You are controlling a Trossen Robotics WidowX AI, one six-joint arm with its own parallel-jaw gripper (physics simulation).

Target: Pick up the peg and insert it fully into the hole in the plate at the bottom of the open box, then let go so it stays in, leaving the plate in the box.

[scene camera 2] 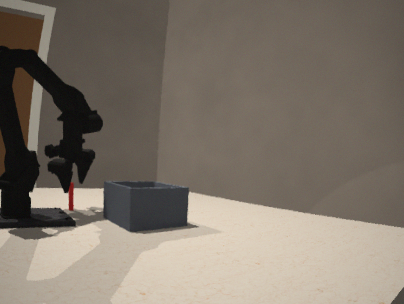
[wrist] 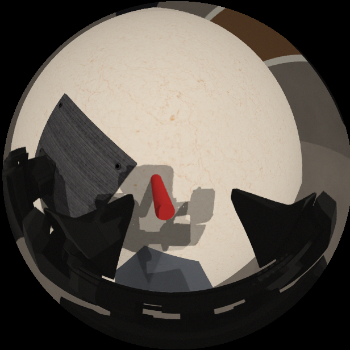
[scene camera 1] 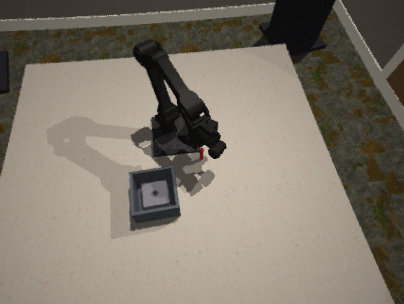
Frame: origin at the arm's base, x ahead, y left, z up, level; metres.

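Seen in the pictures: gripper, fingertip midpoint: (scene camera 2: 73,188) (scene camera 1: 205,153); arm's base, link origin: (scene camera 2: 14,216) (scene camera 1: 168,126).
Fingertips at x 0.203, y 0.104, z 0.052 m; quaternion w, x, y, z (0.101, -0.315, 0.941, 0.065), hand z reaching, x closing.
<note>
Offsets run from my fingertips to a thing's top centre. Level surfaces: height alone.
The red peg {dx -0.014, dy -0.012, dz +0.017 m} (scene camera 1: 201,154) (scene camera 2: 71,197) (wrist: 162,200) stands upright on the table beside the robot's base. My gripper (scene camera 2: 74,187) (wrist: 183,197) is open and empty, pointing down, with its fingertips at about the height of the peg's top. In the wrist view the peg shows between the spread fingers, nearer the left one. The grey-blue open box {dx +0.097, dy -0.225, dz +0.034 m} (scene camera 1: 156,215) (scene camera 2: 157,207) (wrist: 170,270) stands apart from the peg. The light plate {dx +0.097, dy -0.225, dz -0.003 m} (scene camera 1: 162,200) lies in its bottom with a dark round hole near the middle. The plate is hidden in the second scene view and the wrist view.
The dark base plate (scene camera 1: 165,145) (scene camera 2: 50,218) (wrist: 80,150) of the arm lies close beside the peg. The box walls rise around the plate. The arm's shadow falls across the pale table {dz -0.063 m} (scene camera 1: 250,225) (scene camera 2: 300,260) (wrist: 200,100) near the peg and box.
</note>
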